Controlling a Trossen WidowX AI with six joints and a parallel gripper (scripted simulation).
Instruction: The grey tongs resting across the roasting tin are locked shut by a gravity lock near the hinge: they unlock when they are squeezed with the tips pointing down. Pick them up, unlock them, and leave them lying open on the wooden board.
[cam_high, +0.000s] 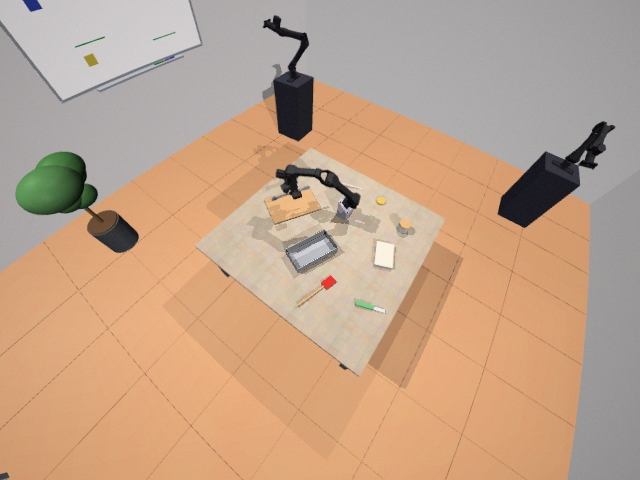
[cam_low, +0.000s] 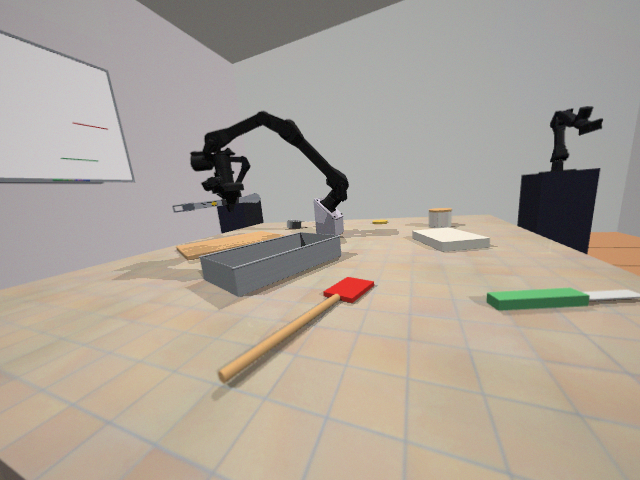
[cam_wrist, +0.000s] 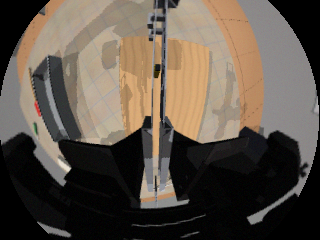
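Now: the wooden board 12 cm below my gripper tip, 3 cm to the right of it and 2 cm behind it. From my gripper tip the other things lie so: white block: 73 cm to the left, 12 cm below, 1 cm behind; grey roasting tin: 31 cm to the left, 24 cm ahead, 10 cm below; yellow disc: 51 cm to the left, 44 cm behind, 12 cm below.
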